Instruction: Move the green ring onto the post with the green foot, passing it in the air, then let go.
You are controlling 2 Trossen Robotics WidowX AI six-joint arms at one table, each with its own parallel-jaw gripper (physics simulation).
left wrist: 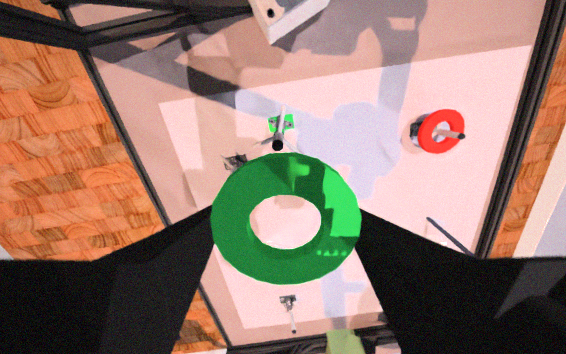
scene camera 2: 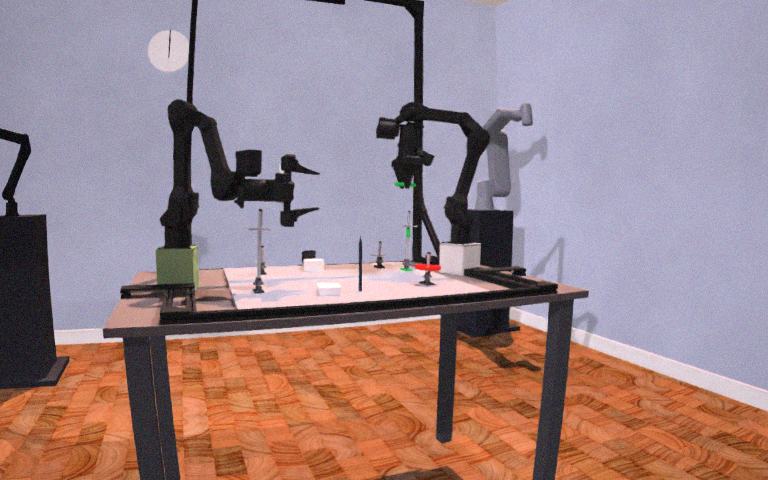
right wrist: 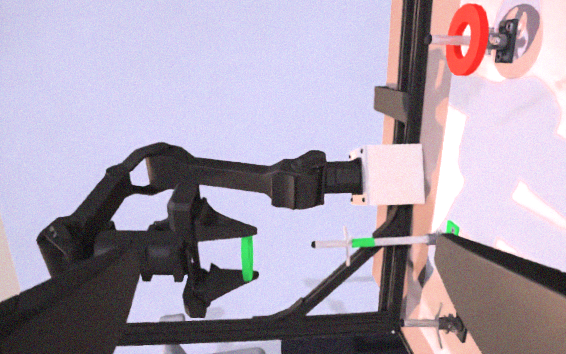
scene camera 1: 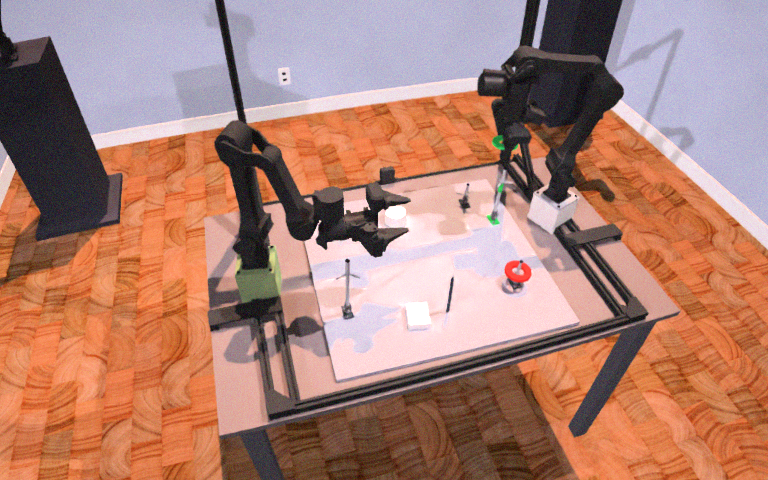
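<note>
The left wrist view gives me my left gripper. In scene camera 2 I see my left gripper again, together with my right gripper, and the right wrist view shows me the left gripper and the right gripper too. A green ring is also part of what I see.
</note>
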